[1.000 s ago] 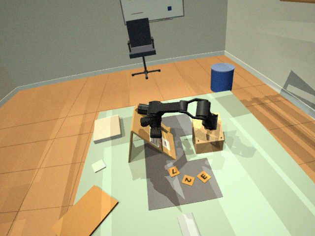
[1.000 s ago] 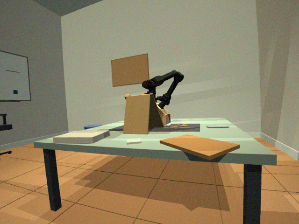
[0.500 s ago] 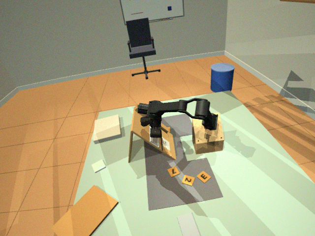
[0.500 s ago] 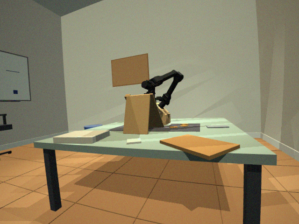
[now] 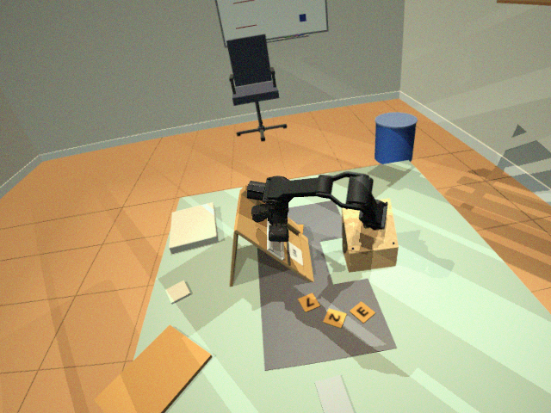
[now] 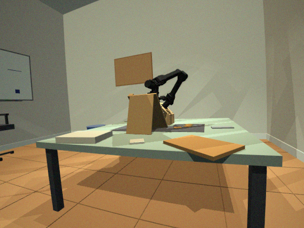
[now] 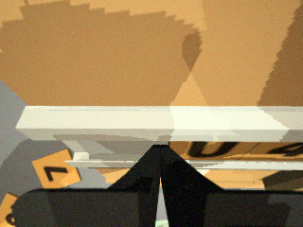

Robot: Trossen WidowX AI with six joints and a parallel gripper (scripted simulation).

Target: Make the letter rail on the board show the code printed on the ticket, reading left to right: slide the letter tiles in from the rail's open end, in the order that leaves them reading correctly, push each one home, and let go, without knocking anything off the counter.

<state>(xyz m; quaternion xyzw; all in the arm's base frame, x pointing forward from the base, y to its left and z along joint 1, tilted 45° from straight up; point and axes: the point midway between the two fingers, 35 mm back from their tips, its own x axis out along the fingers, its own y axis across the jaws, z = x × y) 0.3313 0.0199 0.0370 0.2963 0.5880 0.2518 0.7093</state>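
Right now the white ticket is 90 mm below my gripper tip, 60 mm behind it and 20 mm to the right of it. Also, from my gripper tip: grey mat (160 mm below, 130 mm behind, 20 mm to the right); grey slab (490 mm to the left, 160 mm below, 130 mm behind); cream box (410 mm ahead, 320 mm to the right, 140 mm below).
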